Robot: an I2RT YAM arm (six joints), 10 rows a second.
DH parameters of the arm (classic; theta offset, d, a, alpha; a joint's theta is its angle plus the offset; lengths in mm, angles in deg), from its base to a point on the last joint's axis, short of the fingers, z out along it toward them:
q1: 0 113.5 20 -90
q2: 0 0 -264 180
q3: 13.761 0 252.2 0
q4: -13.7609 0 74 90
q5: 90 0 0 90
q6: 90 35.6 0 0
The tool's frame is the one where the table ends.
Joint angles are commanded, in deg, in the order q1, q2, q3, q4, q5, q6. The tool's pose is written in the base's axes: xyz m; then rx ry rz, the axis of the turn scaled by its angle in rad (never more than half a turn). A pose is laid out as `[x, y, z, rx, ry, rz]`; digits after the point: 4 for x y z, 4 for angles.
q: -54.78, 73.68, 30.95, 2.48, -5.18, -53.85
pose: [0.1468, -0.2024, 0.1740, -0.0313, 2.4323, -0.8517]
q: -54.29, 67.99, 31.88, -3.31, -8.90, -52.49
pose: [0.1438, -0.1906, 0.1930, -0.0501, 2.3817, -0.7924]
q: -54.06, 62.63, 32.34, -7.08, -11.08, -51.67
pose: [0.1388, -0.1798, 0.2101, -0.0631, 2.3292, -0.7814]
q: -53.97, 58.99, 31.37, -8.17, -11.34, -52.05
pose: [0.1334, -0.1715, 0.2157, -0.0784, 2.3039, -0.8037]
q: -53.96, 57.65, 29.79, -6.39, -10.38, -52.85
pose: [0.1308, -0.1688, 0.2137, -0.0878, 2.2904, -0.8482]
